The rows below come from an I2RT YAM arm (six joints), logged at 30 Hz.
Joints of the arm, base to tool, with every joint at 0 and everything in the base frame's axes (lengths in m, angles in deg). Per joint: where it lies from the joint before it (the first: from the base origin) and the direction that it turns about. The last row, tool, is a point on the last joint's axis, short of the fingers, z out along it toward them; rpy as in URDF.
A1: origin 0 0 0.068 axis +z
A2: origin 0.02 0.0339 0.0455 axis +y
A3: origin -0.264 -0.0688 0 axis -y
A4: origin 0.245 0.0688 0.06 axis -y
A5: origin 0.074 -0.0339 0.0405 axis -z
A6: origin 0.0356 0 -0.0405 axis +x
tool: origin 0 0 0 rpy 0 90 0
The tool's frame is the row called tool.
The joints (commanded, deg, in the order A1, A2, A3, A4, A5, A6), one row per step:
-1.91 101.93 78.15 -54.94 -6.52 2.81
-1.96 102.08 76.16 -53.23 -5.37 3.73
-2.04 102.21 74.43 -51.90 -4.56 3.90
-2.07 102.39 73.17 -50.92 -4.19 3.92
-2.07 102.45 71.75 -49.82 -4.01 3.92
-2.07 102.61 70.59 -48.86 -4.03 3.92
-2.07 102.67 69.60 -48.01 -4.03 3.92
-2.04 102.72 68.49 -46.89 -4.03 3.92
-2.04 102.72 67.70 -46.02 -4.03 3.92
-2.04 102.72 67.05 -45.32 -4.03 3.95
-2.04 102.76 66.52 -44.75 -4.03 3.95
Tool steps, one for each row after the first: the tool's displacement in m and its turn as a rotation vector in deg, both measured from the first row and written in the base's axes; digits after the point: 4 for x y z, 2 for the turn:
-0.0020 -0.0009 -0.0096 -0.93 0.56 -1.17
-0.0042 -0.0018 -0.0179 -1.68 1.12 -1.56
-0.0059 -0.0022 -0.0244 -2.03 1.59 -1.67
-0.0082 -0.0022 -0.0309 -2.20 1.98 -1.70
-0.0099 -0.0021 -0.0367 -2.18 2.34 -1.69
-0.0115 -0.0021 -0.0412 -2.17 2.54 -1.68
-0.0131 -0.0019 -0.0460 -2.17 2.58 -1.65
-0.0142 -0.0018 -0.0493 -2.17 2.50 -1.66
-0.0151 -0.0018 -0.0519 -2.17 2.45 -1.69
-0.0159 -0.0018 -0.0543 -2.17 2.45 -1.69

